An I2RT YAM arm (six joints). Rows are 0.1 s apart.
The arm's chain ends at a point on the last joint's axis. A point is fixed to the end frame.
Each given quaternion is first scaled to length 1.
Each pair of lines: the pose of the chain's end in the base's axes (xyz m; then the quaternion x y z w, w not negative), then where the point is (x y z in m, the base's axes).
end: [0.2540 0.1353 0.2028 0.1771 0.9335 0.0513 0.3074]
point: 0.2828 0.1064 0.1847
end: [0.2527 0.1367 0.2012 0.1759 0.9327 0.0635 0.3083]
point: 0.2819 0.1085 0.1827
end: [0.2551 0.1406 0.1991 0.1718 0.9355 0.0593 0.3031]
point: 0.2843 0.1124 0.1805
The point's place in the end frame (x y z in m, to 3 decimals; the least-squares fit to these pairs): -0.022 -0.022 0.032
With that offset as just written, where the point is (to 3 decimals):
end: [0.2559 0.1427 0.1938 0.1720 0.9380 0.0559 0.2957]
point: 0.285 0.114 0.175
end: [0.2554 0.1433 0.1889 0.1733 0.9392 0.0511 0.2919]
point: 0.284 0.115 0.170
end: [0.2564 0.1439 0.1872 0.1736 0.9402 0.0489 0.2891]
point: 0.285 0.115 0.168
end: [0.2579 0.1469 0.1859 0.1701 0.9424 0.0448 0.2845]
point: 0.286 0.118 0.167
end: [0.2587 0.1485 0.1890 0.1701 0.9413 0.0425 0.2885]
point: 0.287 0.120 0.170
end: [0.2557 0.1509 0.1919 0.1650 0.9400 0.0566 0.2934]
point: 0.285 0.123 0.173
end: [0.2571 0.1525 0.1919 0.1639 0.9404 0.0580 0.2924]
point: 0.286 0.125 0.173
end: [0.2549 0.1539 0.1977 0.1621 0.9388 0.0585 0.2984]
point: 0.284 0.126 0.179
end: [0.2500 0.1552 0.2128 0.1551 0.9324 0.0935 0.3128]
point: 0.281 0.129 0.194
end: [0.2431 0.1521 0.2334 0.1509 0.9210 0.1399 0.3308]
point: 0.276 0.129 0.214
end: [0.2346 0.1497 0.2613 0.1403 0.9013 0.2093 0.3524]
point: 0.270 0.131 0.242
